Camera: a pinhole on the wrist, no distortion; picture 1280 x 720 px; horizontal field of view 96.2 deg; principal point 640.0 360.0 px. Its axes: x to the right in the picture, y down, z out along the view. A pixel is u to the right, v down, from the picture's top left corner.
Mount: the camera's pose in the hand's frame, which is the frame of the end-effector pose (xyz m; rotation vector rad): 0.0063 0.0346 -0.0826 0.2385 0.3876 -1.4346
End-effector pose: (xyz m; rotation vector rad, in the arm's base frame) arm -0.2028 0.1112 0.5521 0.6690 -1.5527 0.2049
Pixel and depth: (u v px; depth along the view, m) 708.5 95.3 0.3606
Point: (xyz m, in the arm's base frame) -0.3264 -0.1148 0.3725
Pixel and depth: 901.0 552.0 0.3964
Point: -0.2234 -0.2636 0.6493
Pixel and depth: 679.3 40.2 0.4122
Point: -0.3702 -0.1396 0.3065
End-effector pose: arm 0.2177 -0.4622 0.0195 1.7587 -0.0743 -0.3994
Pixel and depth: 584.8 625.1 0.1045
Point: 0.2763 -0.4943 0.0115
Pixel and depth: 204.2 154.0 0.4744
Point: -0.0415 -0.9362 0.1152
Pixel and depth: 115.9 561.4 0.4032
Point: 0.2772 -0.9538 0.1337
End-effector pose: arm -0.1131 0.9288 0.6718 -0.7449 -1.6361 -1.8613
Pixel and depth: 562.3 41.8 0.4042
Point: -0.0478 1.2697 0.5130
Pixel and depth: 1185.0 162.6 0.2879
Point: -0.3280 1.0462 0.4220
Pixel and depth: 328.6 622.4 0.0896
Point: -0.1138 0.9368 0.7455
